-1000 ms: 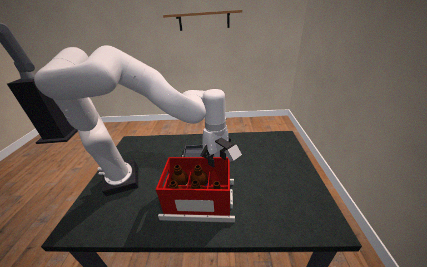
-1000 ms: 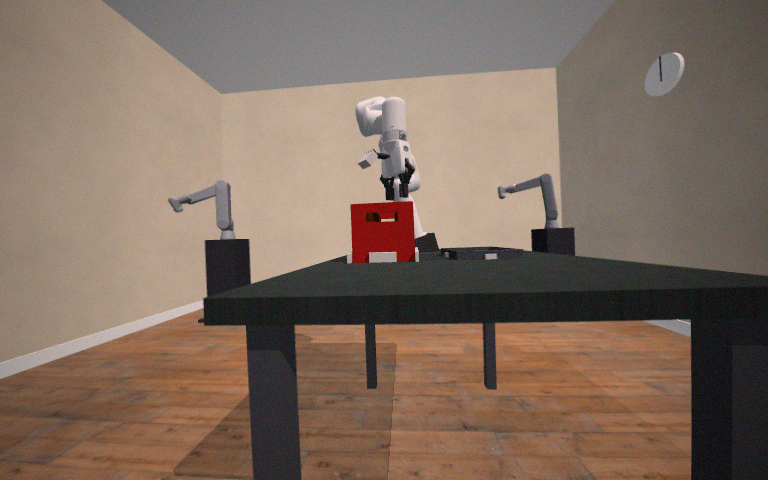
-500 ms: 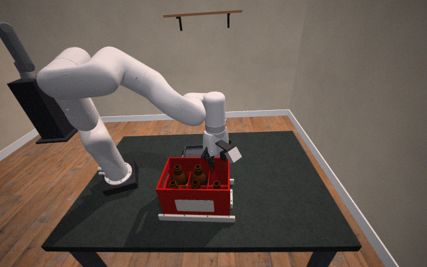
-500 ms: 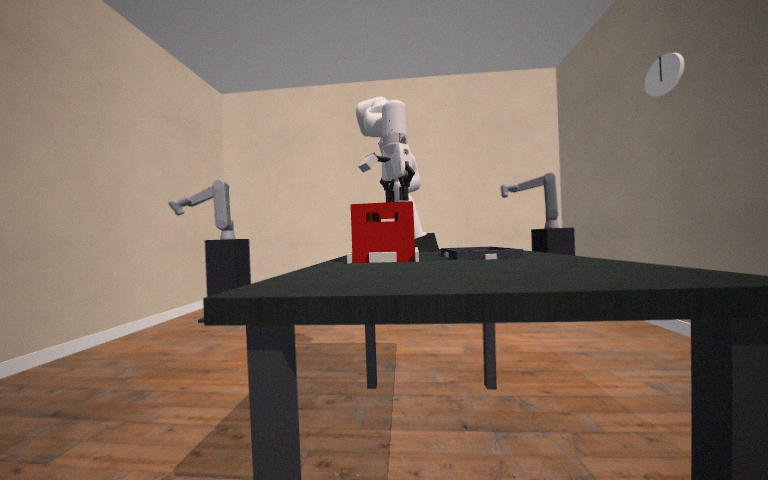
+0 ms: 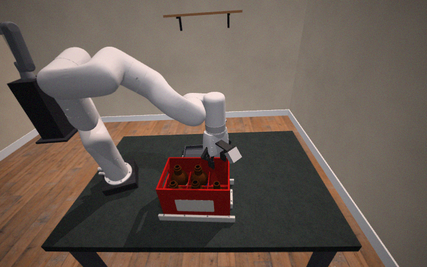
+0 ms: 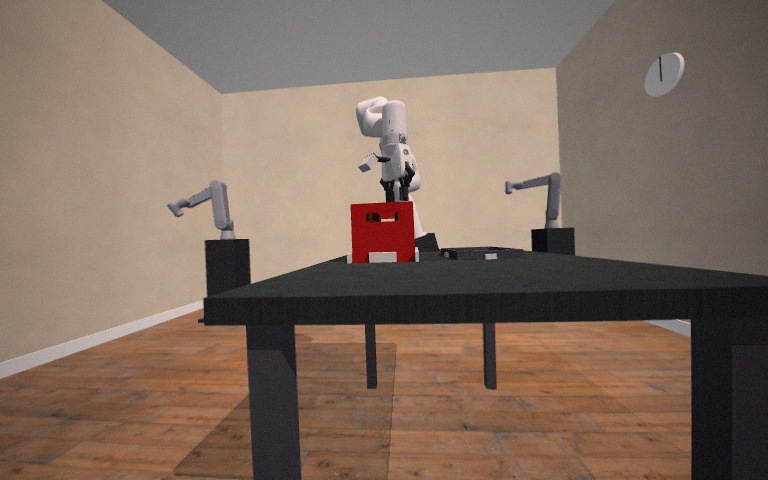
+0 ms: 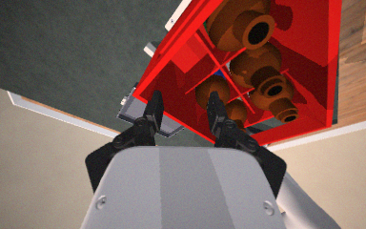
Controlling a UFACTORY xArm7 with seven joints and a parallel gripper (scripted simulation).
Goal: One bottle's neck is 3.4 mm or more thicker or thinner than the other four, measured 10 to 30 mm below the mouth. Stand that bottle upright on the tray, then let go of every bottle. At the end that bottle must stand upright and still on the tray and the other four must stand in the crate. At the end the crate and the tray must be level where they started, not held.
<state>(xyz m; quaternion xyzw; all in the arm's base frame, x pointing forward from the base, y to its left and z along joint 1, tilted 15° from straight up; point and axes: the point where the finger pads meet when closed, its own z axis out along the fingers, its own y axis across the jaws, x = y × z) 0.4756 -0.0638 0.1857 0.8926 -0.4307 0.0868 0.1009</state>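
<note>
Now: the crate 11 cm below my hand, 9 cm behind it and 3 cm to the right of it. Round my hand: tray 26 cm to the left, 19 cm below, 6 cm behind.
</note>
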